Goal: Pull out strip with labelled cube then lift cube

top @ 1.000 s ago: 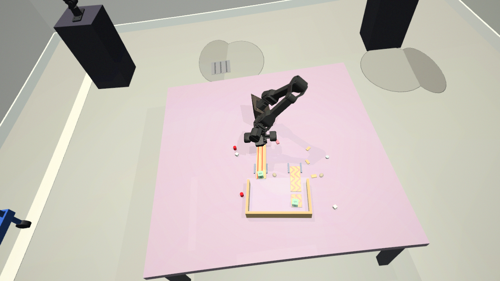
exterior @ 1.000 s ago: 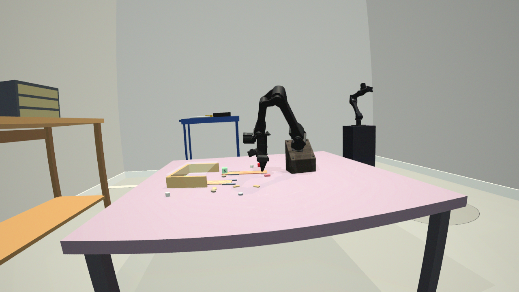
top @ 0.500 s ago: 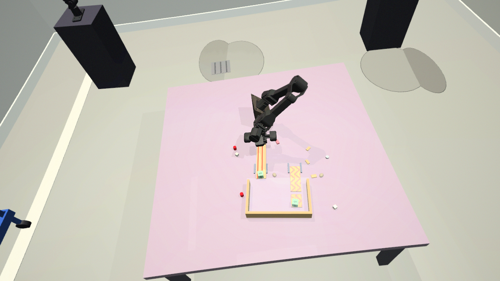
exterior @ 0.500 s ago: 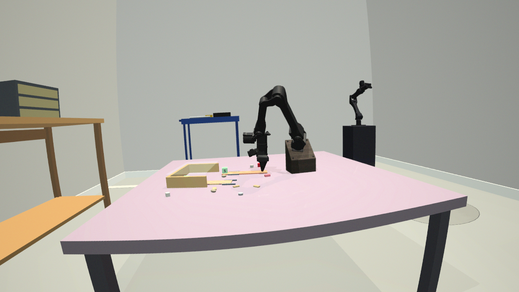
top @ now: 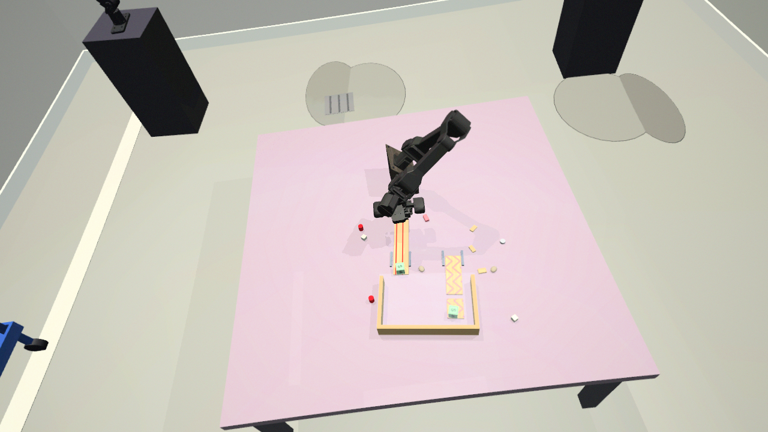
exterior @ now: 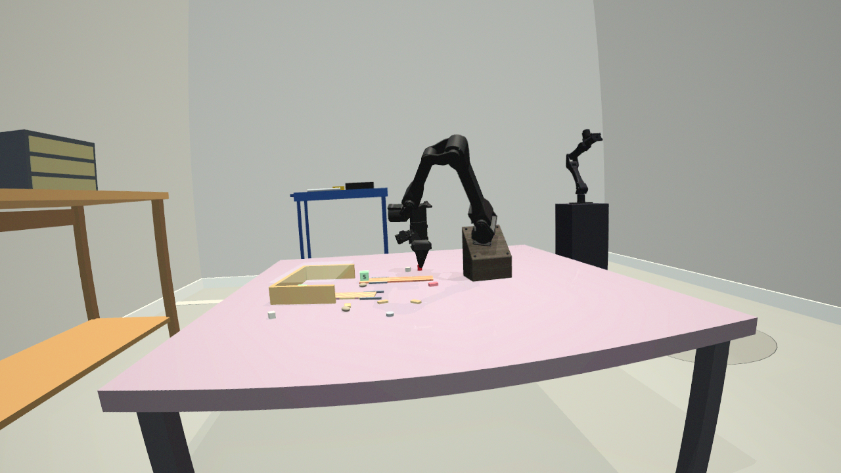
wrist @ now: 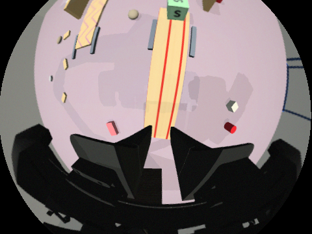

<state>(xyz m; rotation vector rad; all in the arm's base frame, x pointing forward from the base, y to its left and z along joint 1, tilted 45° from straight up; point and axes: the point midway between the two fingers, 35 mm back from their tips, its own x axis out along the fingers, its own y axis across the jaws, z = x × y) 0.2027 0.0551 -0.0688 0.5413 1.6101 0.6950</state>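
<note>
Now: gripper tip 80 mm short of the striped strip and 40 mm above it. From my gripper tip the other things lie so: pink block 30 mm behind, 100 mm to the left, 40 mm below.
</note>
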